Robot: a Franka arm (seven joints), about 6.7 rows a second.
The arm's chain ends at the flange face. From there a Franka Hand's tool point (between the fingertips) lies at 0.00 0.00 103.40 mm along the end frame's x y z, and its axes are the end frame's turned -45 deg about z.
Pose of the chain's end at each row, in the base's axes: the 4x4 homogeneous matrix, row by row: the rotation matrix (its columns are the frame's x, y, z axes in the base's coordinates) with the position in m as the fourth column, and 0 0 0 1 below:
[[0.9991 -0.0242 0.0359 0.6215], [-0.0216 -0.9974 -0.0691 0.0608], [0.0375 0.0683 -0.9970 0.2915], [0 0 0 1]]
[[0.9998 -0.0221 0.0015 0.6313], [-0.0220 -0.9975 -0.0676 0.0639], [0.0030 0.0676 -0.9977 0.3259], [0 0 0 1]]
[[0.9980 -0.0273 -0.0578 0.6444], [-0.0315 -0.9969 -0.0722 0.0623], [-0.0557 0.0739 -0.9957 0.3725], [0 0 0 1]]
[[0.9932 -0.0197 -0.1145 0.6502], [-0.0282 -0.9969 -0.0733 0.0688], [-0.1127 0.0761 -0.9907 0.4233], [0 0 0 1]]
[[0.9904 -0.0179 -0.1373 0.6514], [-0.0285 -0.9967 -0.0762 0.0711], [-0.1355 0.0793 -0.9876 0.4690], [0 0 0 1]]
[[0.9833 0.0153 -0.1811 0.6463], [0.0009 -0.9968 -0.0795 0.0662], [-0.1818 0.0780 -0.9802 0.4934], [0 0 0 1]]
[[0.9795 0.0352 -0.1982 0.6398], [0.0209 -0.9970 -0.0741 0.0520], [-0.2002 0.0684 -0.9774 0.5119], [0 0 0 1]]
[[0.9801 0.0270 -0.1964 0.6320], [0.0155 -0.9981 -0.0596 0.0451], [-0.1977 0.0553 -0.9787 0.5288], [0 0 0 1]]
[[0.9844 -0.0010 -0.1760 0.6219], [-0.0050 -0.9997 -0.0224 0.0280], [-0.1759 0.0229 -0.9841 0.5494], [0 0 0 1]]
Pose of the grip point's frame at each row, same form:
[[0.7236 0.6894 0.0359 0.6252], [0.6900 -0.7205 -0.0691 0.0537], [-0.0218 0.0748 -0.9970 0.1884], [0 0 0 1]]
[[0.7226 0.6913 0.0015 0.6315], [0.6898 -0.7209 -0.0676 0.0569], [-0.0457 0.0499 -0.9977 0.2227], [0 0 0 1]]
[[0.7250 0.6864 -0.0578 0.6384], [0.6826 -0.7272 -0.0722 0.0548], [-0.0916 0.0129 -0.9957 0.2695], [0 0 0 1]]
[[0.7162 0.6884 -0.1145 0.6384], [0.6850 -0.7249 -0.0733 0.0612], [-0.1335 -0.0259 -0.9907 0.3209], [0 0 0 1]]
[[0.7130 0.6877 -0.1373 0.6372], [0.6846 -0.7249 -0.0762 0.0632], [-0.1519 -0.0397 -0.9876 0.3669], [0 0 0 1]]
[[0.6845 0.7061 -0.1811 0.6276], [0.7055 -0.7042 -0.0795 0.0580], [-0.1837 -0.0734 -0.9802 0.3920], [0 0 0 1]]
[[0.6677 0.7175 -0.1982 0.6193], [0.7198 -0.6902 -0.0741 0.0443], [-0.1899 -0.0932 -0.9774 0.4108], [0 0 0 1]]
[[0.6739 0.7121 -0.1964 0.6117], [0.7167 -0.6948 -0.0596 0.0389], [-0.1789 -0.1007 -0.9787 0.4276], [0 0 0 1]]
[[0.6968 0.6954 -0.1760 0.6037], [0.7034 -0.7104 -0.0224 0.0257], [-0.1406 -0.1082 -0.9841 0.4476], [0 0 0 1]]

